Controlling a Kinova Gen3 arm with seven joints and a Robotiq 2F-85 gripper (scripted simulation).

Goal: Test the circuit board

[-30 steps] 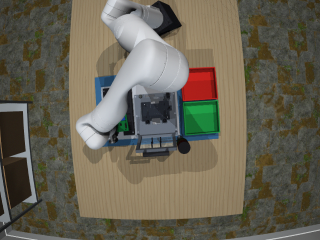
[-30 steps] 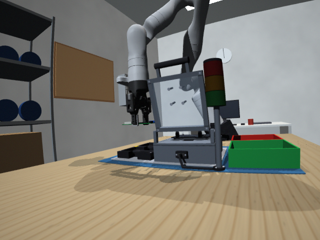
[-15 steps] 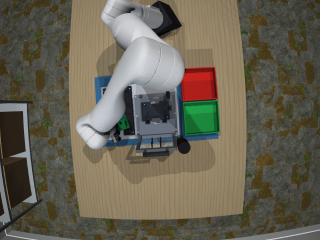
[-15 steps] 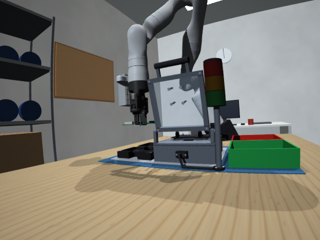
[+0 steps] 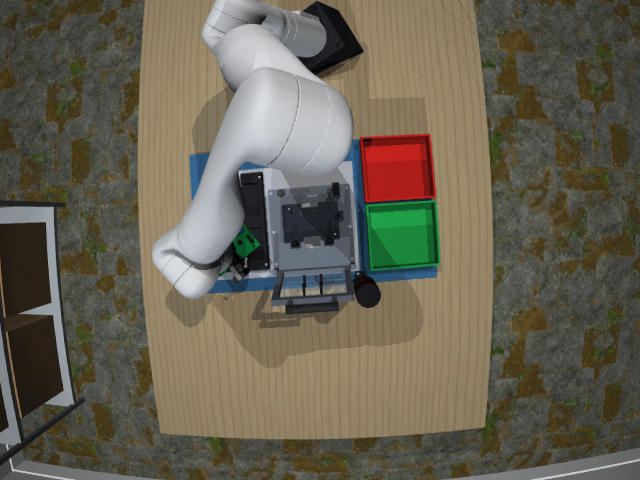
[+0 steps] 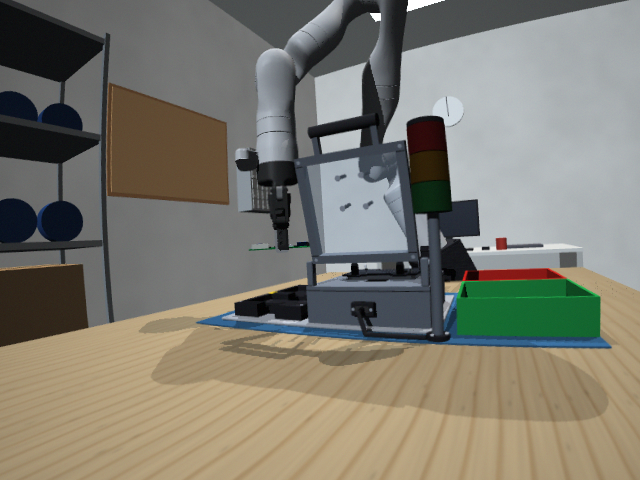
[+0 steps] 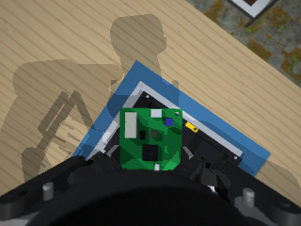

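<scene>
Now: the green circuit board right at my hand. From my hand the other things lie so: black hook 230 mm to the left, 110 mm behind, 30 mm below; then clear lid 170 mm to the left, 80 mm ahead, 60 mm above; then green bin 370 mm to the left, 110 mm below.
</scene>
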